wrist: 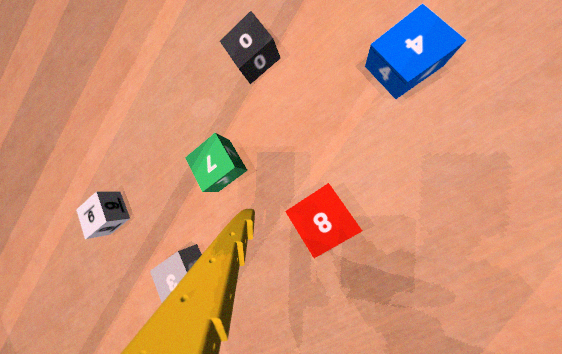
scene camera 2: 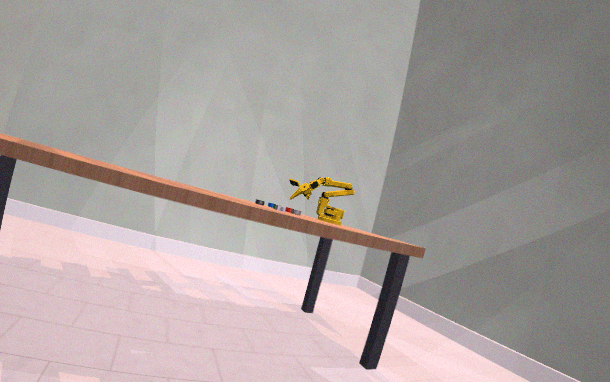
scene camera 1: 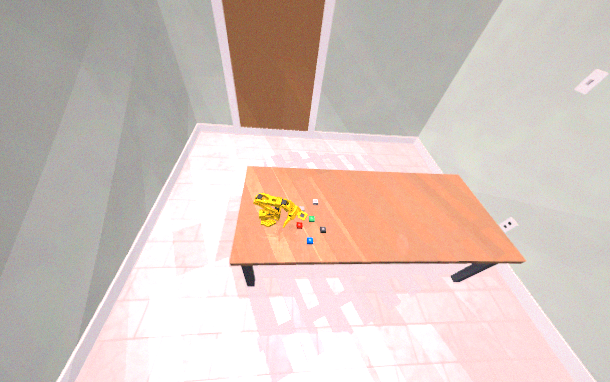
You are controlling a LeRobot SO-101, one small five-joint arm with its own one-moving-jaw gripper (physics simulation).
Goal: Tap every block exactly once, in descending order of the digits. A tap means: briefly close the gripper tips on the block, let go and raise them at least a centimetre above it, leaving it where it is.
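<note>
The red block 8 [scene camera 1: 299,225] [scene camera 2: 289,210] [wrist: 323,221] lies right of the fixed jaw's tip in the wrist view. The green block 7 [scene camera 1: 312,219] [wrist: 212,162] lies beyond that tip. The white block [scene camera 1: 315,201] [wrist: 100,216] at left bears an underlined 6 or 9; I cannot tell which. The grey block 3 [scene camera 1: 302,208] [wrist: 167,275] is partly hidden by the jaw. The blue block 4 [scene camera 1: 310,241] [scene camera 2: 271,205] [wrist: 417,45] and black block 0 [scene camera 1: 323,230] [scene camera 2: 259,202] [wrist: 247,42] lie farther out. My gripper [scene camera 2: 300,198] is fully open and empty, above the table near the red block.
The wooden table [scene camera 1: 400,215] [scene camera 2: 150,186] carries the arm's yellow base [scene camera 1: 269,219] [scene camera 2: 330,218] near its left end in the first scene view. The blocks stand apart from one another. Shadows of the arm fall around the red block in the wrist view.
</note>
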